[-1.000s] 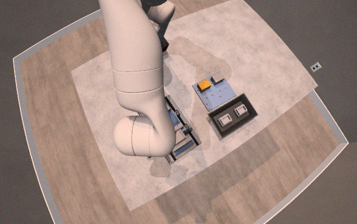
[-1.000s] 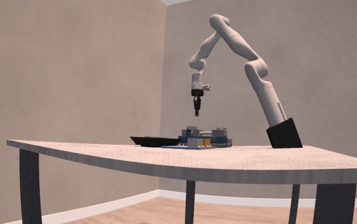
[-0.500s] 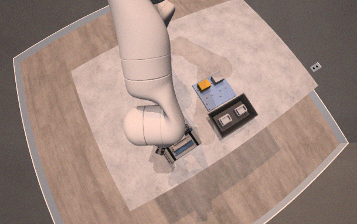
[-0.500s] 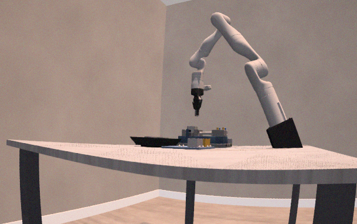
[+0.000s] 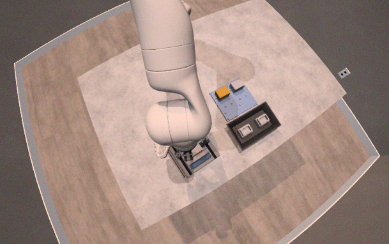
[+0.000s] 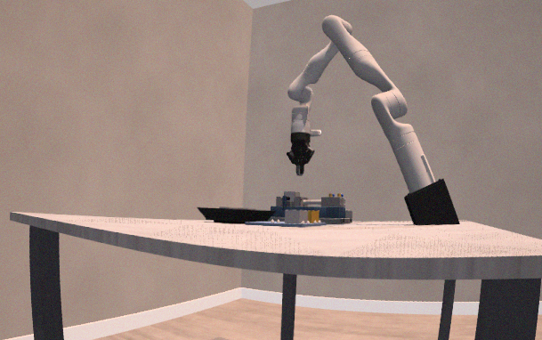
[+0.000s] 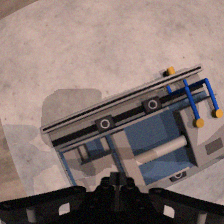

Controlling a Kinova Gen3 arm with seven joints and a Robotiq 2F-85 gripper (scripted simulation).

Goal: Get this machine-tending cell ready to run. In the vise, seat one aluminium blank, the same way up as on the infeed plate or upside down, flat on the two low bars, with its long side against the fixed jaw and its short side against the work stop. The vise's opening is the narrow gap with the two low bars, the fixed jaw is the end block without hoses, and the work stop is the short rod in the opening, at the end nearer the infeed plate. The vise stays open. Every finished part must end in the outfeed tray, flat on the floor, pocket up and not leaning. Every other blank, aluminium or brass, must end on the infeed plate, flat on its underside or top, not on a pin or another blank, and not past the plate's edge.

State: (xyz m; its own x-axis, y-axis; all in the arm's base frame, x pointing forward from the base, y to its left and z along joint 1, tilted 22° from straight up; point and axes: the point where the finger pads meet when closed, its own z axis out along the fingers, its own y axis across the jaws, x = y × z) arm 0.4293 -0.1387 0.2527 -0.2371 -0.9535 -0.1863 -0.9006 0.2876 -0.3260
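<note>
The aluminium blank is 2 cm ahead of my hand, 2 cm to the left of it and 10 cm below it. Round my hand: blue vise base 5 cm behind, 1 cm to the left, 16 cm below; then brass blank 17 cm behind, 27 cm to the left, 17 cm below.
</note>
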